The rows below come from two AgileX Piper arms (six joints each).
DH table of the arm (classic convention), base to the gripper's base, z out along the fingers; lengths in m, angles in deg. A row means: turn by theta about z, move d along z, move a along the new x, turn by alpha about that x. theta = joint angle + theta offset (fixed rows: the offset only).
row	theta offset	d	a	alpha
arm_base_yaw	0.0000	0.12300	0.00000	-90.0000
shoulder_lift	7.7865	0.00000	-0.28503	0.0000
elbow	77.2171	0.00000	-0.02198	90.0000
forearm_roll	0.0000	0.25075	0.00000	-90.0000
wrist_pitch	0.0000	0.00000	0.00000	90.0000
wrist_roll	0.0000	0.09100	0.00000	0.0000
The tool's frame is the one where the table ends.
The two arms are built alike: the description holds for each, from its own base.
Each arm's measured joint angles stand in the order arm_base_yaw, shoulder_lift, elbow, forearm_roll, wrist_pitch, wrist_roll.
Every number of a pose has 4 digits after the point. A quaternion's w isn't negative.
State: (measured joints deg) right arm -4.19 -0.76 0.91 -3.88 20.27 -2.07; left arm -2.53 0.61 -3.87 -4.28 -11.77 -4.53
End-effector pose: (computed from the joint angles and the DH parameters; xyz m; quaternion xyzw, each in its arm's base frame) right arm 0.0525 -0.0060 0.1768 -0.0034 0.7953 -0.0616 0.6030; left arm 0.0485 -0.0008 0.2535 -0.0372 0.5724 -0.0759 0.8156
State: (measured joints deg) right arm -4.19 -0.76 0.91 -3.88 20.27 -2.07; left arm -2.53 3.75 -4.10 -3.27 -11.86 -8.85
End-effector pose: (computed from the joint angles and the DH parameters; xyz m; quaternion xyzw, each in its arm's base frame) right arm 0.0525 -0.0060 0.1768 -0.0034 0.7953 -0.0616 0.6030; left arm 0.0553 -0.0014 0.2521 -0.0540 0.5911 -0.0987 0.7988
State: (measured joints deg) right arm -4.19 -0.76 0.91 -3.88 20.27 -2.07; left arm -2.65 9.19 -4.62 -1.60 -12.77 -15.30
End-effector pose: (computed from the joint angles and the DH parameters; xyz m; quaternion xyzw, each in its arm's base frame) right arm 0.0525 -0.0060 0.1768 -0.0034 0.7953 -0.0616 0.6030; left arm 0.0665 -0.0025 0.2508 -0.0792 0.6161 -0.1309 0.7726
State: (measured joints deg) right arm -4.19 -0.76 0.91 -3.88 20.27 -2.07; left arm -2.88 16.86 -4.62 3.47 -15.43 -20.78
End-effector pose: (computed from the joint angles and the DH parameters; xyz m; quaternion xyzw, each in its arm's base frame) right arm 0.0525 -0.0060 0.1768 -0.0034 0.7953 -0.0616 0.6030; left arm 0.0823 -0.0056 0.2450 -0.0769 0.6505 -0.1384 0.7428
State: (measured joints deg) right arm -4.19 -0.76 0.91 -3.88 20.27 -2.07; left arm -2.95 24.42 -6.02 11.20 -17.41 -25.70
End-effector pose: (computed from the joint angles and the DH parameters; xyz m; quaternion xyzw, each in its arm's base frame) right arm 0.0525 -0.0060 0.1768 -0.0034 0.7953 -0.0616 0.6030; left arm 0.0981 -0.0104 0.2440 -0.0507 0.6821 -0.1334 0.7172
